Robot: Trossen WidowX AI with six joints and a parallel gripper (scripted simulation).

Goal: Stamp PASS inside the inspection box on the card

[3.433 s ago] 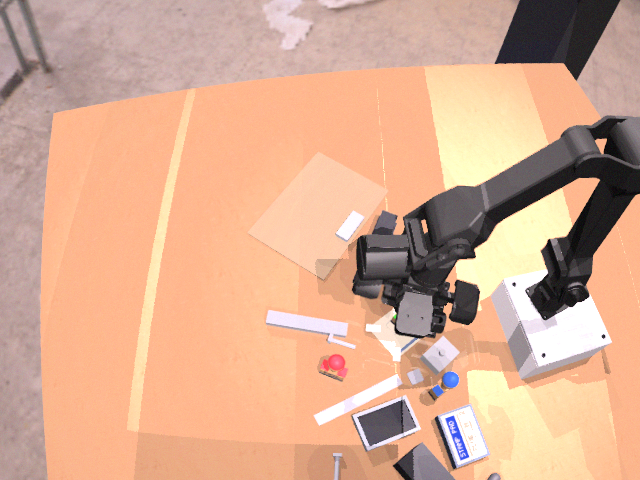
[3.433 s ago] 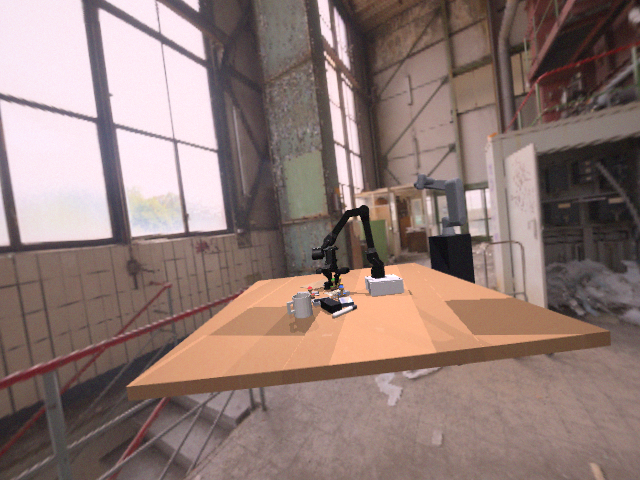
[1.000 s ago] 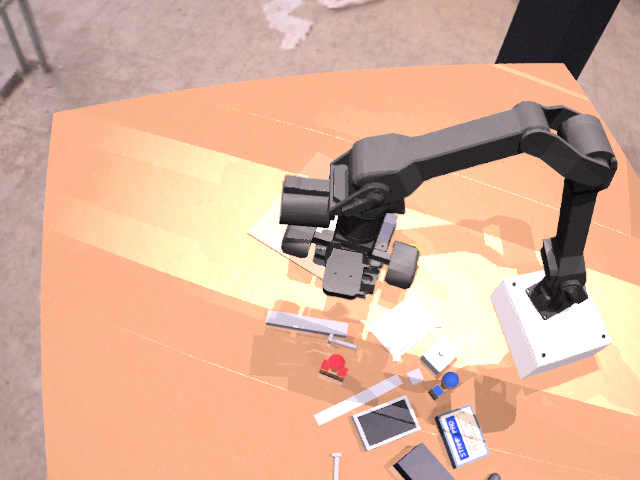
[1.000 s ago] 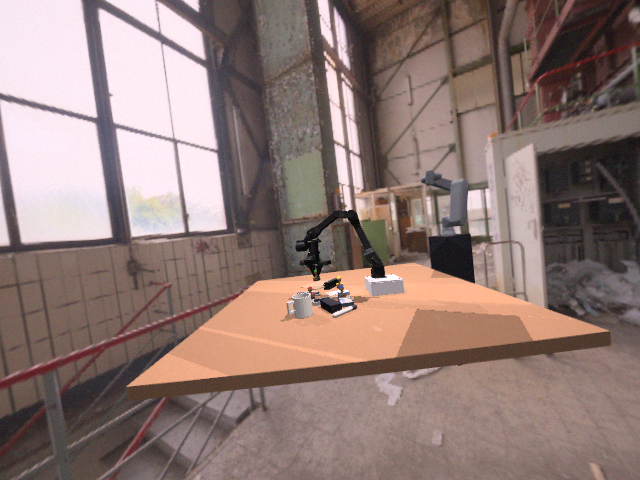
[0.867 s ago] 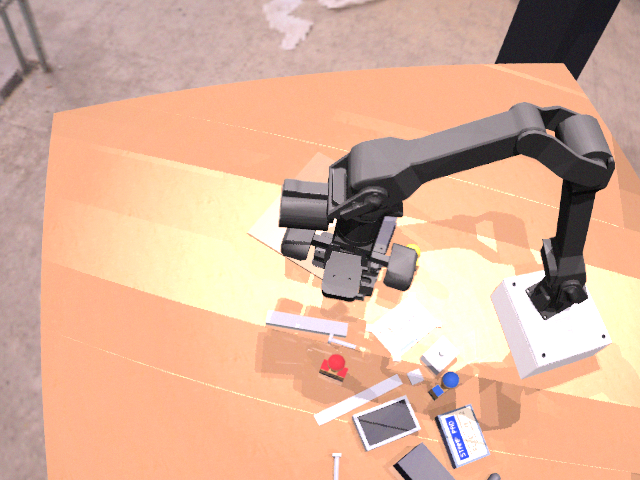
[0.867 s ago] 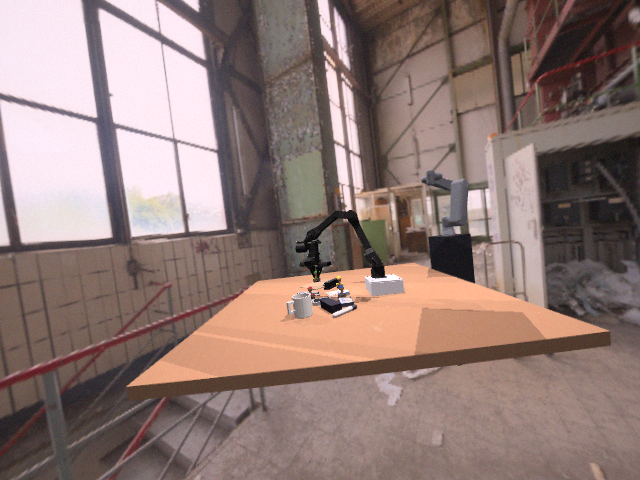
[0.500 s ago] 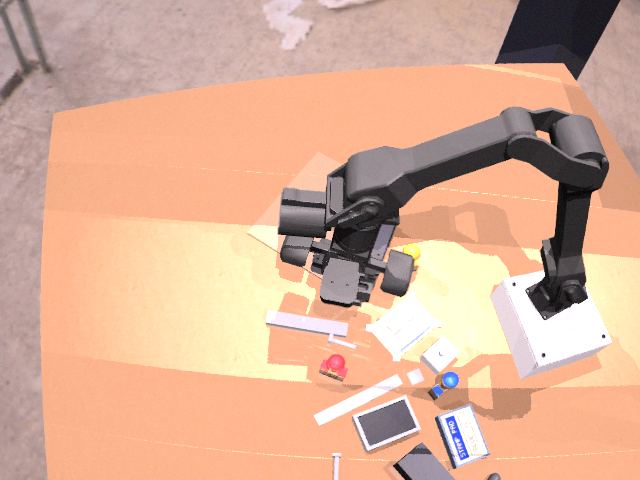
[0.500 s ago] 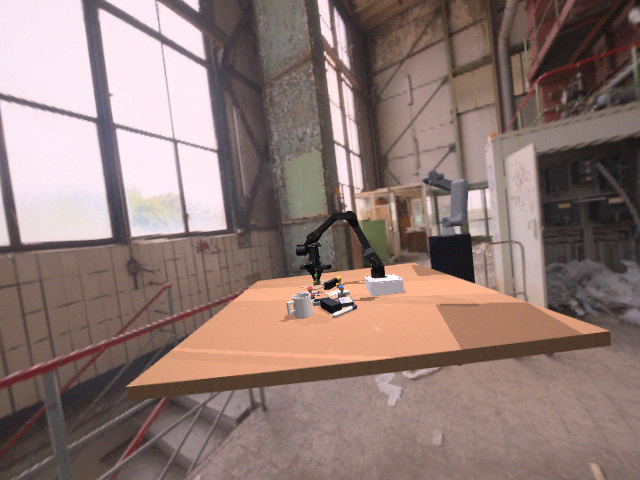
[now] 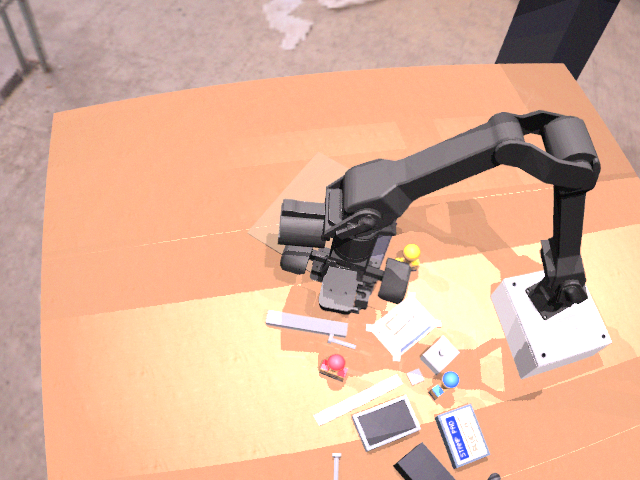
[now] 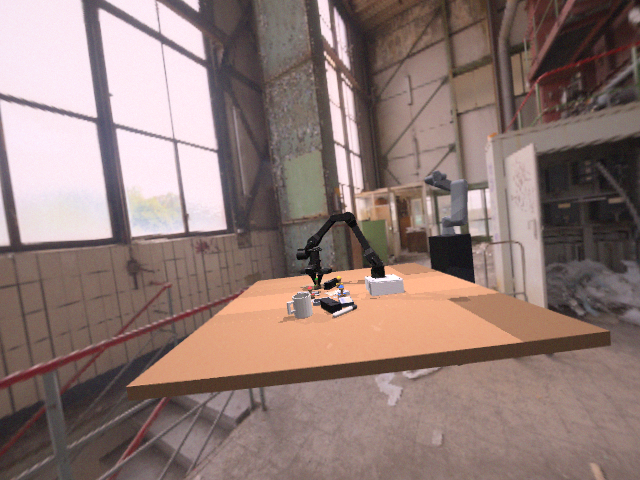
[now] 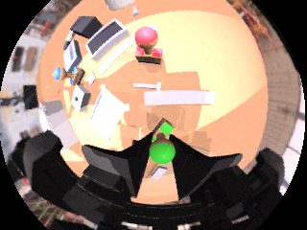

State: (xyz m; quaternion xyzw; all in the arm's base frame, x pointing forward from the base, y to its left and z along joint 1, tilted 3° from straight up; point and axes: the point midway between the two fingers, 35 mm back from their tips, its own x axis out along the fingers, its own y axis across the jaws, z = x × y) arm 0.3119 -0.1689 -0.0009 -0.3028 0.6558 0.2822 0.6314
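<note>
My gripper tip is right at the green-knobbed stamp. From my gripper tip the other things lie so: white card (90 mm to the left, 80 mm behind, 40 mm below); grey bar (60 mm ahead, 30 mm below, 20 mm to the left); red stamp (110 mm to the left, 60 mm ahead, 20 mm below).
</note>
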